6 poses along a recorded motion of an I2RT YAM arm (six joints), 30 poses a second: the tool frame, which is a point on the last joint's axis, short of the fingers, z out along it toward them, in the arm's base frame.
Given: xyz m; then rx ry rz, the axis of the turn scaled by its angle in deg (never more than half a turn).
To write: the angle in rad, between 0 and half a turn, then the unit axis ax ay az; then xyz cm. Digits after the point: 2 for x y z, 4 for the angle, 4 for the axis.
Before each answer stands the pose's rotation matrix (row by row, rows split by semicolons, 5 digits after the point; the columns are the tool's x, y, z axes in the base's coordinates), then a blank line. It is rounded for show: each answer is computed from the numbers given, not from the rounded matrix.
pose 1, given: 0.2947 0.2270 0.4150 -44.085 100.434 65.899
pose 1, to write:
-0.42337 -0.84281 0.33230; -0.03068 0.37992 0.92451; -0.90544 0.38121 -0.18671

2.2333 -0.3445 0.7849 0.5150 29.47 22.70 41.50
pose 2, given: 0.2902 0.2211 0.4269 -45.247 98.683 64.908
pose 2, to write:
-0.39057 -0.85763 0.33455; -0.03246 0.37602 0.92604; -0.92000 0.35082 -0.17470

2.2076 -0.3577 0.7802 0.5132 29.02 22.11 42.69
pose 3, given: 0.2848 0.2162 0.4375 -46.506 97.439 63.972
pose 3, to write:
-0.36360 -0.86980 0.33353; -0.03978 0.37221 0.92730; -0.93070 0.32390 -0.16994

2.1903 -0.3706 0.7764 0.5097 28.48 21.62 43.75
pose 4, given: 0.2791 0.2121 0.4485 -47.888 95.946 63.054
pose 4, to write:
-0.33302 -0.88289 0.33106; -0.04641 0.36602 0.92945; -0.94178 0.29416 -0.16286

2.1711 -0.3850 0.7713 0.5069 27.91 21.21 44.85
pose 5, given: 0.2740 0.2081 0.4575 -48.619 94.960 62.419
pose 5, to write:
-0.31306 -0.89007 0.33133; -0.04883 0.36348 0.93032; -0.94848 0.27507 -0.15725

2.1573 -0.3934 0.7683 0.5050 27.40 20.81 45.75
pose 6, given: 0.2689 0.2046 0.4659 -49.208 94.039 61.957
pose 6, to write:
-0.29572 -0.89609 0.33101; -0.04948 0.36041 0.93148; -0.95399 0.25908 -0.15092

2.1449 -0.4004 0.7652 0.5041 26.89 20.46 46.59
